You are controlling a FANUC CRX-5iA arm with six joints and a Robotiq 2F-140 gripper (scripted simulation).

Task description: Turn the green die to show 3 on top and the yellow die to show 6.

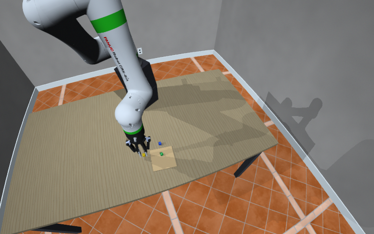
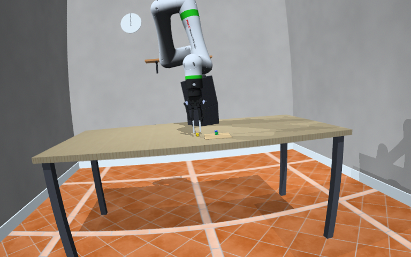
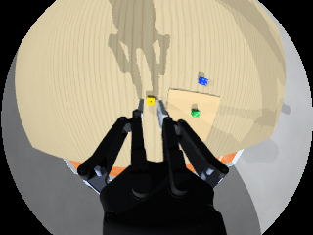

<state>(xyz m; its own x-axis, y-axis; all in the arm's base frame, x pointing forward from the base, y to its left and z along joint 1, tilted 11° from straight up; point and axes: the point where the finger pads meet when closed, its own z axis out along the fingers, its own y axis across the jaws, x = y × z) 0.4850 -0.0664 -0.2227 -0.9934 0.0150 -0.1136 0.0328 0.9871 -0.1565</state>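
Right now the yellow die is 50 mm below my hand and 10 mm behind it. The rest, counted from my hand: tan mat: 110 mm to the left, 50 mm below, 40 mm ahead; blue die: 110 mm to the left, 60 mm behind, 50 mm below; green die: 110 mm to the left, 40 mm below, 20 mm ahead.
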